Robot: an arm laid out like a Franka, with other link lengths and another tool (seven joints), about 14 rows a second.
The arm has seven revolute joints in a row. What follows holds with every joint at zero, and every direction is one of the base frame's. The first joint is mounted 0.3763 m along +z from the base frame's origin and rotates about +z. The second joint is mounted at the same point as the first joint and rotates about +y. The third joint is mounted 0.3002 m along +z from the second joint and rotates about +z. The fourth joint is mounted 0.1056 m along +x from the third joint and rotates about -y. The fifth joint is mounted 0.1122 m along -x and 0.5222 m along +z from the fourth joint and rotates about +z. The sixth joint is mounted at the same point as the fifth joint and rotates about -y. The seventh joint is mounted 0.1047 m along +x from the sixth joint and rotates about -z. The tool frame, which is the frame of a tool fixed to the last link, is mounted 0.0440 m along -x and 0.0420 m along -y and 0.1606 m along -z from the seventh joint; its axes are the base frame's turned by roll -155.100, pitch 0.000 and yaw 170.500 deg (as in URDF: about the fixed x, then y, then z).
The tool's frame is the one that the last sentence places.
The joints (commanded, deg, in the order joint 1, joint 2, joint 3, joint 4, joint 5, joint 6, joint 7), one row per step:
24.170, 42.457, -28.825, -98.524, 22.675, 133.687, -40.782
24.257, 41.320, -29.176, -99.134, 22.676, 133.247, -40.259
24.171, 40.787, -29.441, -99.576, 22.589, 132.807, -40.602
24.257, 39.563, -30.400, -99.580, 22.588, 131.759, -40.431
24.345, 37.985, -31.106, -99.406, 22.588, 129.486, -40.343
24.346, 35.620, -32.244, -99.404, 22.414, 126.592, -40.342
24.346, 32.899, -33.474, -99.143, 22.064, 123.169, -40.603
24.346, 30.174, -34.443, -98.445, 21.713, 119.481, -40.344
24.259, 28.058, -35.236, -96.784, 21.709, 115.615, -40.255
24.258, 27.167, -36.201, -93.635, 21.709, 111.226, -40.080
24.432, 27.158, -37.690, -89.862, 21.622, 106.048, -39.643
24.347, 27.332, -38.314, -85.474, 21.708, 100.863, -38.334
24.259, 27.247, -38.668, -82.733, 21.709, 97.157, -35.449
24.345, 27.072, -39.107, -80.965, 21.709, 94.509, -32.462
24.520, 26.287, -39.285, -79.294, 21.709, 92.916, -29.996
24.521, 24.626, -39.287, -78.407, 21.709, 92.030, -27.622
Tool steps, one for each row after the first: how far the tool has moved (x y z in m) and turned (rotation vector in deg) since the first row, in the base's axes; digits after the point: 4 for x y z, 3 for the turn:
-0.0015, -0.0026, 0.0091, 0.336, -0.155, -0.917
-0.0039, -0.0075, 0.0122, 0.445, 0.164, -0.964
-0.0019, -0.0159, 0.0292, 0.663, -0.201, -1.826
-0.0008, -0.0189, 0.0486, 1.528, 0.204, -2.402
-0.0011, -0.0279, 0.0765, 2.581, 0.589, -3.264
-0.0012, -0.0372, 0.1103, 3.823, 0.948, -3.740
-0.0011, -0.0422, 0.1464, 5.275, 1.219, -4.354
0.0017, -0.0446, 0.1838, 6.812, 1.268, -4.579
0.0079, -0.0459, 0.2222, 7.698, 1.485, -4.485
0.0110, -0.0497, 0.2583, 7.952, 2.588, -4.714
0.0150, -0.0435, 0.2958, 8.378, 3.514, -5.129
0.0126, -0.0381, 0.3212, 8.611, 4.474, -7.400
0.0084, -0.0342, 0.3398, 8.655, 5.240, -10.012
0.0068, -0.0277, 0.3648, 8.903, 4.610, -11.776
0.0027, -0.0247, 0.3922, 9.664, 3.316, -13.675

